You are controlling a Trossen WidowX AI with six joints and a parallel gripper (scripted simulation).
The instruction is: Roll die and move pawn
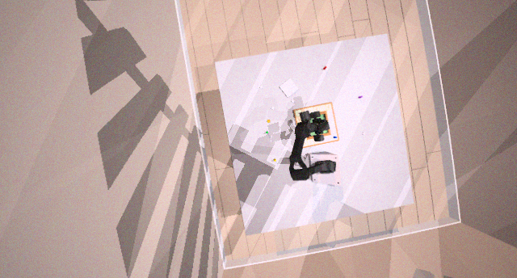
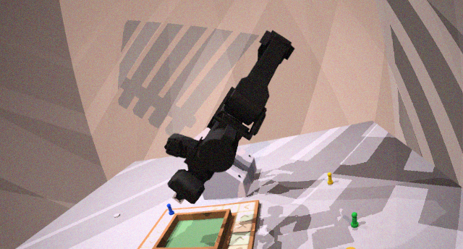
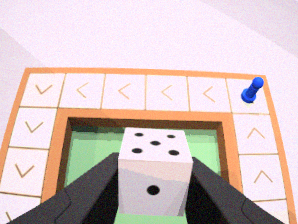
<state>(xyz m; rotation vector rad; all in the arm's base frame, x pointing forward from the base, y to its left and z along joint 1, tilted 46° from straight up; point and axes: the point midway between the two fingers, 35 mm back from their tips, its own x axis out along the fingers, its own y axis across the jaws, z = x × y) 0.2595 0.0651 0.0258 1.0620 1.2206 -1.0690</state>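
The white die is right at my gripper tip. Also, from my gripper tip: blue pawn 90 mm behind, 120 mm to the right, 100 mm below; purple pawn 200 mm ahead, 320 mm to the right, 110 mm below; green pawn 50 mm behind, 370 mm to the left, 110 mm below.
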